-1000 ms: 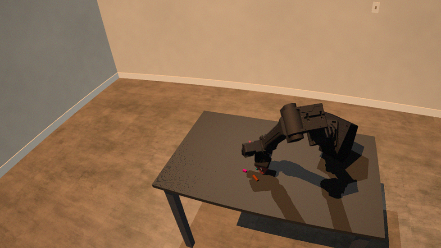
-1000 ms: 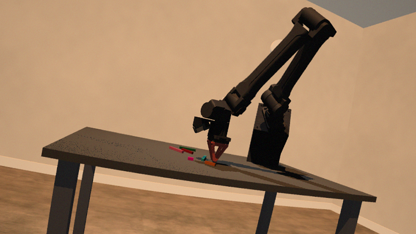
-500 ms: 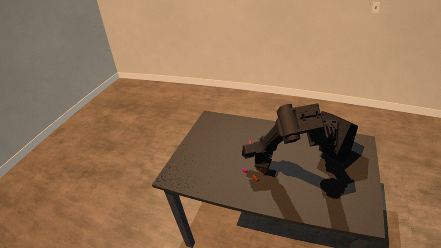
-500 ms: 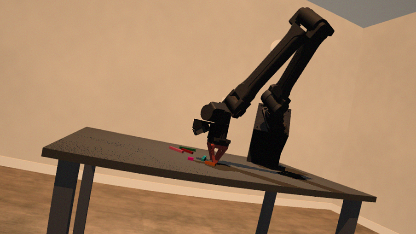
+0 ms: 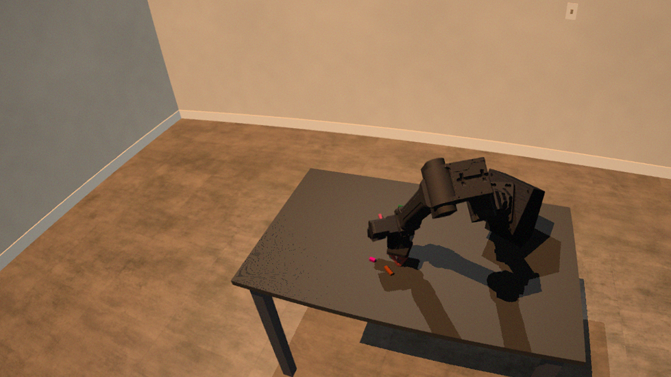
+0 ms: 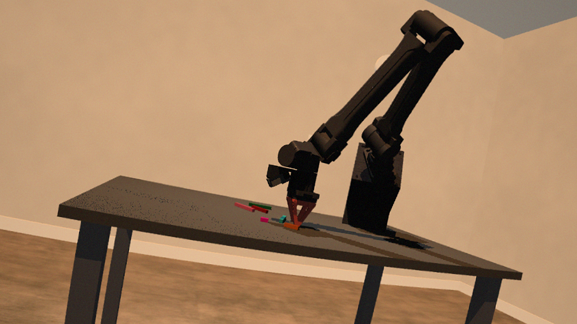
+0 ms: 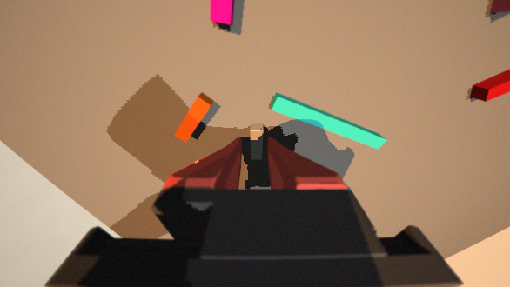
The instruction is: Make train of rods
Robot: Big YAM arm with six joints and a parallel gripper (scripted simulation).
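Now: the grey rod right at my hand. The rest, counted from my hand: turquoise rod 4 cm ahead, 5 cm to the right; then orange rod 1 cm ahead, 5 cm to the left; then magenta rod 9 cm ahead, 4 cm to the left.
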